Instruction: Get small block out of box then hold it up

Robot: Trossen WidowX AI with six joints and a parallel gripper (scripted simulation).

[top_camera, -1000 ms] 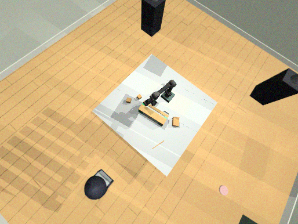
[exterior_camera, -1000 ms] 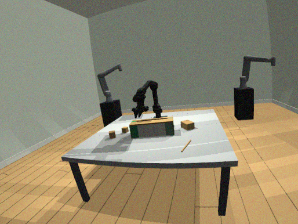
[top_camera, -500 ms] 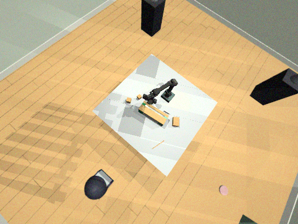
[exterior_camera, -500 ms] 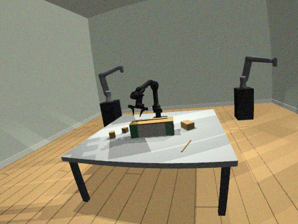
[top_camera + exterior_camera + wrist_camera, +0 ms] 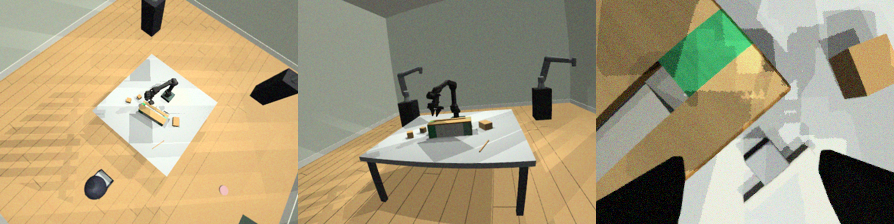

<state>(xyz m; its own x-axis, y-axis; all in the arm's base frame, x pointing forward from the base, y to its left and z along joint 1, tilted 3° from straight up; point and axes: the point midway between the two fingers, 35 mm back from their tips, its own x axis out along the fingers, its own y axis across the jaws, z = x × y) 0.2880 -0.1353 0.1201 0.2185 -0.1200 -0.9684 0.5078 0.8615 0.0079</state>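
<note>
Now: gripper tip 14 cm above the grey t-shaped piece, 4 cm past it and 1 cm to the left of it. Round my gripper tip: small box (15 cm to the right, 13 cm below, 1 cm behind); tan block (47 cm to the left, 13 cm below, 7 cm behind); clear-fronted box (16 cm to the left, 10 cm below, 2 cm ahead).
</note>
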